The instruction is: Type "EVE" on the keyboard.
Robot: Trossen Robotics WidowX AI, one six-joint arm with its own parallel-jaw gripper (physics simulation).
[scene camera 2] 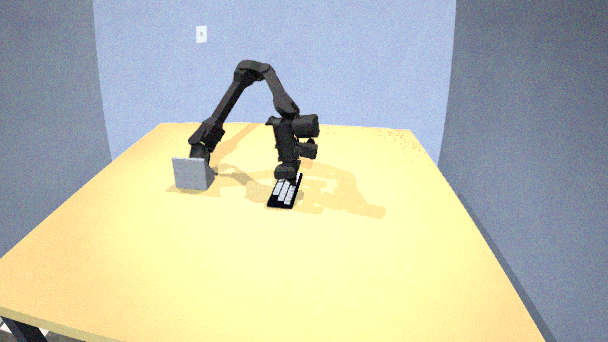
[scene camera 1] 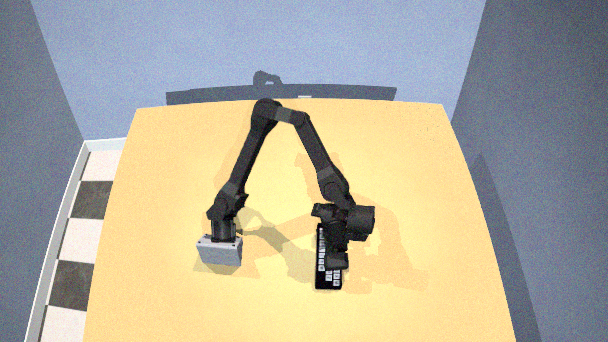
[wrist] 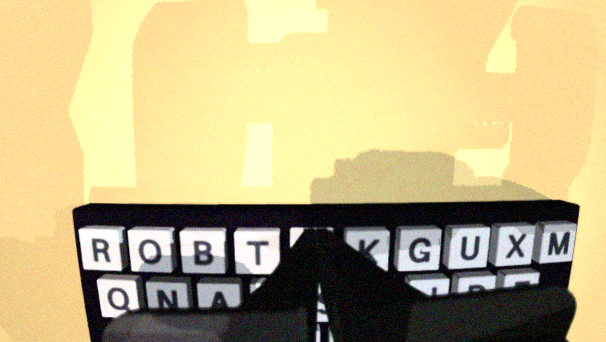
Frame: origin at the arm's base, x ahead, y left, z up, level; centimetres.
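Where they show: gripper, between the fingertips: [scene camera 2: 294, 186] [scene camera 1: 338, 252] [wrist: 315, 239]; arm's base, origin of its link: [scene camera 2: 197, 165] [scene camera 1: 222, 239].
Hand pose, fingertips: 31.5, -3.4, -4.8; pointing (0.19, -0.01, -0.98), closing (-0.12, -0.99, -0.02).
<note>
Each offset is from my fingertips to the centre of the thing, as dx, dy, dz. Level surfaces: height alone.
The black keyboard @[-2.5, -0.5, -0.3] [scene camera 1: 322, 286] [scene camera 2: 274, 202] [wrist: 200, 212] lies on the table with white letter keys. In the wrist view its far row shows R @[+0.9, +8.3, +0.2] [wrist: 101, 248], O, B, T @[+0.0, +2.2, +0.2] [wrist: 257, 251], a mostly covered key @[-0.4, +0.2, -0.2] [wrist: 296, 233], then K @[-0.7, -1.9, +0.2] [wrist: 366, 248], G, U, X and M. The covered key's letter is hidden, and E and V cannot be read. Q, N and A show in the second row; other keys are partly behind the fingers. My gripper [scene camera 2: 293, 181] [wrist: 315, 239] is shut and empty, pointing down with its tips over the covered key. Whether they touch it is unclear.
The arm's grey base block [scene camera 1: 219, 252] [scene camera 2: 190, 174] stands on the yellow table @[dz -1.2] [scene camera 1: 165, 310] [scene camera 2: 300, 280], left of the keyboard in the scene views. The arm arches high between base and keyboard. Walls rise behind and beside the table. Arm shadows fall around the keyboard.
</note>
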